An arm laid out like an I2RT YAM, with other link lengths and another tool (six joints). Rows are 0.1 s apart.
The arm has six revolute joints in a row. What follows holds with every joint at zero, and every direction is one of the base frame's.
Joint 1 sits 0.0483 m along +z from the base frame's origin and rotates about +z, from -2.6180 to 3.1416 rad.
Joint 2 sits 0.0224 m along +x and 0.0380 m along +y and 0.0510 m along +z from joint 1 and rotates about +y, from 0.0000 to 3.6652 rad.
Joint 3 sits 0.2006 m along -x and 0.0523 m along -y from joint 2 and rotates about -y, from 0.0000 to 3.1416 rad.
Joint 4 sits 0.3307 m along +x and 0.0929 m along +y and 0.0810 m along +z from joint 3 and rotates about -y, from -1.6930 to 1.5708 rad.
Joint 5 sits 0.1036 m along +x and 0.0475 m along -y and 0.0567 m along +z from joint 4 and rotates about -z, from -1.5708 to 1.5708 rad.
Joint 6 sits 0.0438 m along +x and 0.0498 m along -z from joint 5 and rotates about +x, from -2.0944 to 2.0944 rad.
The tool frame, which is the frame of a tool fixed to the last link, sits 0.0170 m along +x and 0.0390 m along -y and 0.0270 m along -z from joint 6; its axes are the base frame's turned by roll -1.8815, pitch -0.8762 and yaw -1.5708 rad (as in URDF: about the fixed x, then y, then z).
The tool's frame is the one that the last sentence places.
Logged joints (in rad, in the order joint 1, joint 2, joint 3, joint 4, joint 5, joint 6), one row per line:
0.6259 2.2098 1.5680 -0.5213 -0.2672 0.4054
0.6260 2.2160 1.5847 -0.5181 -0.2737 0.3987
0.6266 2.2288 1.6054 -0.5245 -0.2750 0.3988
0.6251 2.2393 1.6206 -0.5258 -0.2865 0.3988
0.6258 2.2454 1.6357 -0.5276 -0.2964 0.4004
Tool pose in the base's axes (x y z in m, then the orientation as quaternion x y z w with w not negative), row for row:
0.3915 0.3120 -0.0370 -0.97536 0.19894 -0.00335 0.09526
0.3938 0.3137 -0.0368 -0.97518 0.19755 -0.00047 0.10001
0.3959 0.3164 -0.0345 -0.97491 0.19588 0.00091 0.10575
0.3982 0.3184 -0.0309 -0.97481 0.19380 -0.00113 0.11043
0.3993 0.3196 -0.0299 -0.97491 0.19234 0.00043 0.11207
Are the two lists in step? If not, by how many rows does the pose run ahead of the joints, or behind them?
The pose runs 2 rows ahead of the joints: the pose in row i belongs to the joints in row i + 2.
